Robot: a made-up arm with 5 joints. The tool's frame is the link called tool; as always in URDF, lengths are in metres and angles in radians.
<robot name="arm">
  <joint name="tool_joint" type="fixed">
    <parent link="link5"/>
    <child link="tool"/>
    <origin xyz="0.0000 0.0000 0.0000" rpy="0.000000 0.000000 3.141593"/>
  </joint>
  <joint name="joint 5" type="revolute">
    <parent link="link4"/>
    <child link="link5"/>
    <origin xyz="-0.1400 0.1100 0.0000" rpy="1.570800 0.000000 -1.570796"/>
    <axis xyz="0 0 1"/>
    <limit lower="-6.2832" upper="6.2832" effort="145" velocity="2.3"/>
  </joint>
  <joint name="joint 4" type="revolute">
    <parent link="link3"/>
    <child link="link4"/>
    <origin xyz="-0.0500 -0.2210 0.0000" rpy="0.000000 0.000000 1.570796"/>
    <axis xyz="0 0 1"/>
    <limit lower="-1.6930" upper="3.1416" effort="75" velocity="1.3"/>
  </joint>
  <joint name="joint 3" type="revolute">
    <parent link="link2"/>
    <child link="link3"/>
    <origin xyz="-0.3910 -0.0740 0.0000" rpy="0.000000 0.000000 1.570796"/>
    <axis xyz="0 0 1"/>
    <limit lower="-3.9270" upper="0.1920" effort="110" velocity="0.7"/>
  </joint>
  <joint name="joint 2" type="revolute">
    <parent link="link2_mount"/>
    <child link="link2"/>
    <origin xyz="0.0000 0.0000 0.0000" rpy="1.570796 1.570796 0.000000"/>
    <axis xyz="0 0 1"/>
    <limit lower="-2.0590" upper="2.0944" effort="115" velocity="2"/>
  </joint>
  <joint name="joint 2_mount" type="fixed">
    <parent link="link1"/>
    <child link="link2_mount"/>
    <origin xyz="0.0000 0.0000 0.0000"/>
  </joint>
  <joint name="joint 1" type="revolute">
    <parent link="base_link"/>
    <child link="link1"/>
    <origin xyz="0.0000 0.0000 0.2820" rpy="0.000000 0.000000 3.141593"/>
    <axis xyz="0 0 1"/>
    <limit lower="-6.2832" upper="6.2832" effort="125" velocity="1.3"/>
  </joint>
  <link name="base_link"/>
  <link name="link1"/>
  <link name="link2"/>
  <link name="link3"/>
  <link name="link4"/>
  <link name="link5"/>
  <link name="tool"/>
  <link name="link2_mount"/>
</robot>
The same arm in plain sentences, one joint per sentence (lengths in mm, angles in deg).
The arm has five revolute joints in a row. What follows holds with every joint at zero, and every direction is one of the base frame's. The first joint sits 282 mm along +z from the base frame's origin and turns about +z, from -360 to 360 deg. The second joint sits at the same point as the first joint and turns about +y, from -117.97 to 120 deg. The third joint sits 74 mm along +x and 391 mm along +z from the second joint and turns about +y, from -225 to 11 deg. The fourth joint sits 50 mm along +x and 221 mm along -z from the third joint and turns about +y, from -97 to 180 deg. The fifth joint sits 110 mm along +x and 140 mm along -z from the fourth joint and turns about -z, from -360 to 360 deg. The tool frame, which is the frame that the pose is given for, sits at the same point as the fifth joint; its axes are the base frame's turned by roll 180, pitch 0 and yaw 0 deg (as in URDF: about the fixed x, then y, then z).
